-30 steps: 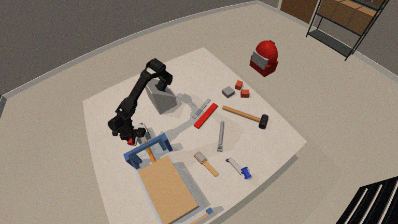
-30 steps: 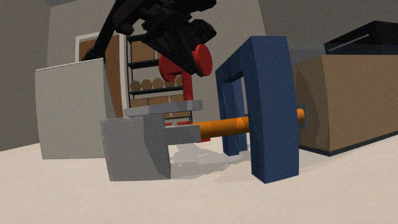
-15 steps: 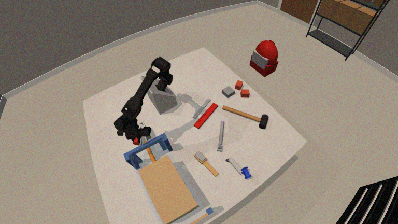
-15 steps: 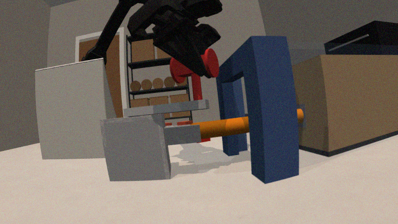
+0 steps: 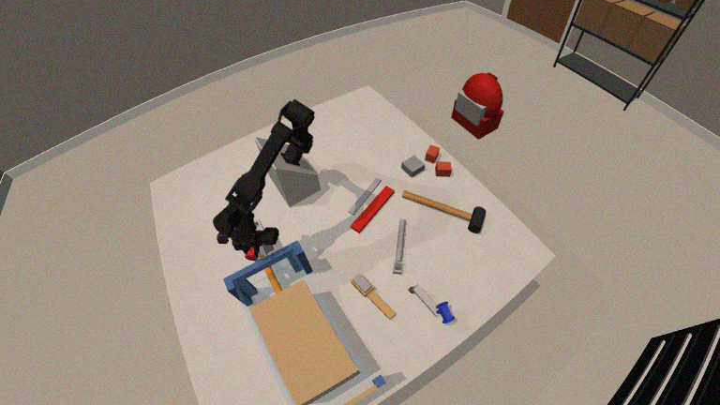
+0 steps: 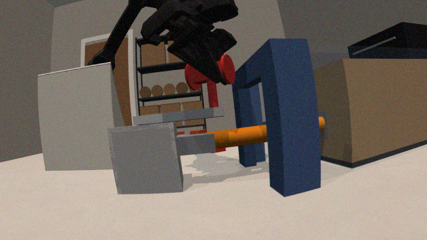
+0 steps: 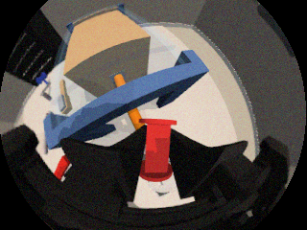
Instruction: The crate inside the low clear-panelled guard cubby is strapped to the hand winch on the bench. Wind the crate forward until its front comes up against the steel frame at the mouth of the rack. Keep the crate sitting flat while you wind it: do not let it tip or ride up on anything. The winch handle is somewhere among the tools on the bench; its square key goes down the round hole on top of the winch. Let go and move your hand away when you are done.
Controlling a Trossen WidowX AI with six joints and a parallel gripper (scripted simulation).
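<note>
The blue steel frame is 50 mm ahead of my gripper tip, 30 mm below it and 20 mm to the left of it. From my gripper tip the other things lie so: grey winch 130 mm behind, 100 mm below, 10 mm to the left; red knob 20 mm behind, 10 mm to the left; red-knobbed crank 50 mm behind, 30 mm below, 10 mm to the left.
</note>
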